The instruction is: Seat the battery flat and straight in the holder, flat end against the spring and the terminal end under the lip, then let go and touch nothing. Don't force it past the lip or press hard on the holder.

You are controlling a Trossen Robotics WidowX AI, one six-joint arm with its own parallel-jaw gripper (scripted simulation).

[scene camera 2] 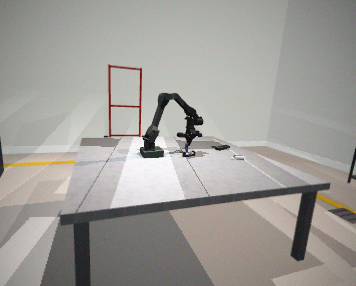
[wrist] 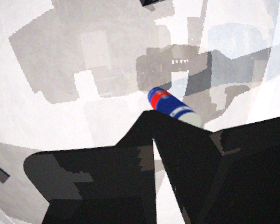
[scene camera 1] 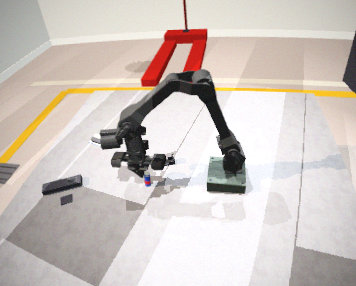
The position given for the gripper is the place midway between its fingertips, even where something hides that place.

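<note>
You can see the gripper (scene camera 1: 142,177), and it's there in the wrist view (wrist: 149,115) too. There's a battery (wrist: 161,100) as well.
</note>
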